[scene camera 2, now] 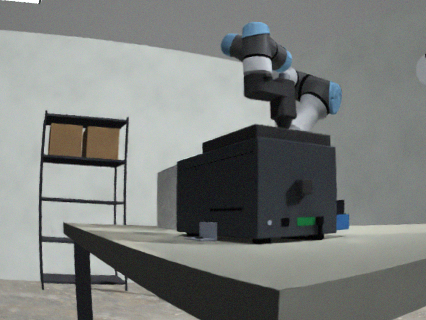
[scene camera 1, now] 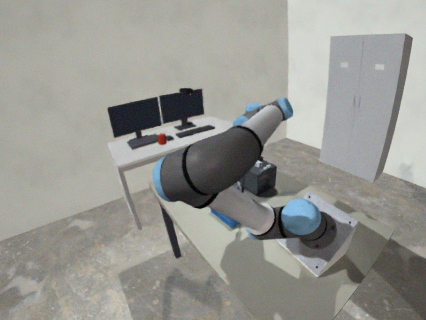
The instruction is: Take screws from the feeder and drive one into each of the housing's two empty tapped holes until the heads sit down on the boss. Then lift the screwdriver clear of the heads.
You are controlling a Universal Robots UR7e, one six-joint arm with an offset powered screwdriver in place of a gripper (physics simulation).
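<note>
The screwdriver [scene camera 2: 283, 119] points down from the wrist in scene camera 2. Its lower part and tip are hidden behind the feeder, so I cannot see whether it bears a screw. In scene camera 1 the arm covers the screwdriver. The feeder [scene camera 1: 260, 178] [scene camera 2: 296, 185] is a dark box on the table. A blue fixture [scene camera 1: 224, 218] [scene camera 2: 342, 221] shows in part, beyond the feeder in scene camera 2 and under the arm in scene camera 1. The housing and its tapped holes are hidden behind the arm in scene camera 1; I cannot make them out in scene camera 2.
The arm's base stands on a pale block [scene camera 1: 311, 260] [scene camera 2: 167, 197] on the table [scene camera 1: 260, 287] [scene camera 2: 200, 255]. The upper arm [scene camera 1: 220, 160] spans above the fixture. A small grey block [scene camera 2: 208, 230] is beside the feeder. A desk with two monitors, a cabinet [scene camera 1: 365, 100] and a shelf rack [scene camera 2: 85, 161] stand farther off.
</note>
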